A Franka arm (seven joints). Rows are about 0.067 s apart.
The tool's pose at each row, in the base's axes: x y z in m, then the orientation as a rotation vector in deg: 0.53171, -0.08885, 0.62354, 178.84, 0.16, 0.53; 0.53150, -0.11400, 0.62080, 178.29, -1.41, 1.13; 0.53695, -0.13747, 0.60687, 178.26, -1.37, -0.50; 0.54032, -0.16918, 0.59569, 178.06, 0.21, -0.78; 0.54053, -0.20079, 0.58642, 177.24, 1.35, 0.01; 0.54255, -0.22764, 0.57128, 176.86, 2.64, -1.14; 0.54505, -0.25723, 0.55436, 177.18, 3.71, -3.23; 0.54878, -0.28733, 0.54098, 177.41, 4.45, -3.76; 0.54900, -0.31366, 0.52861, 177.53, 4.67, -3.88
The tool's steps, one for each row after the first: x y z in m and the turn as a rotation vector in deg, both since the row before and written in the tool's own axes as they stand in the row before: -0.00027, 0.02509, 0.00325, -0.55, 0.38, 1.01; 0.00564, 0.02296, 0.01469, -0.04, -1.05, -0.04; 0.00392, 0.03130, 0.01211, -0.21, -0.16, -1.02; 0.00022, 0.03128, 0.01033, -0.82, 0.52, -0.73; 0.00161, 0.02612, 0.01641, -0.36, -0.73, -0.85; 0.00186, 0.02869, 0.01848, 0.38, -1.32, -0.73; 0.00299, 0.02957, 0.01469, 0.26, -0.32, -0.49; -0.00054, 0.02576, 0.01351, 0.13, -0.07, -0.14
